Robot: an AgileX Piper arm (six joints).
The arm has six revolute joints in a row. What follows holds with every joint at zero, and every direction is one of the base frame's.
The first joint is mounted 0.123 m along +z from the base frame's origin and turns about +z.
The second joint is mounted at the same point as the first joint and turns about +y.
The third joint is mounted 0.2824 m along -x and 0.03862 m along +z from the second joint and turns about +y.
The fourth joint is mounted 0.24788 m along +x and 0.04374 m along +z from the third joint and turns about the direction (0.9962, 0, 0.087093).
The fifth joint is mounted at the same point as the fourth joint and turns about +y.
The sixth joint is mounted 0.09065 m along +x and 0.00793 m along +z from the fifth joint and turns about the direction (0.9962, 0, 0.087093).
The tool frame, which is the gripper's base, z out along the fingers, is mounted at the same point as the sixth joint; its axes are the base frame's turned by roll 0, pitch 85.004 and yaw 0 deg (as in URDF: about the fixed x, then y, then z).
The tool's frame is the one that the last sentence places.
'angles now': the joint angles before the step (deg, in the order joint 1, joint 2, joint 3, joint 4, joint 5, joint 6). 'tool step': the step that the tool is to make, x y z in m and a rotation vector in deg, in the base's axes. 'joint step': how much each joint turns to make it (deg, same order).
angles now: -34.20 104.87 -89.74 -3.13 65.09 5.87
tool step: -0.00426 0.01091 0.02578 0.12 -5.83 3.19
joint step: 0.00 -3.84 0.00 4.61 -0.97 -4.01
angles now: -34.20 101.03 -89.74 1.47 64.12 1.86
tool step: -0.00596 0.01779 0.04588 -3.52 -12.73 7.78
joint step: 0.00 -6.42 0.00 8.48 -5.29 -9.73
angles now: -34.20 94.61 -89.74 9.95 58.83 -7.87
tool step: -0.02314 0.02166 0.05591 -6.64 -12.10 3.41
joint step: 0.00 -8.38 0.00 4.44 -4.55 -5.21
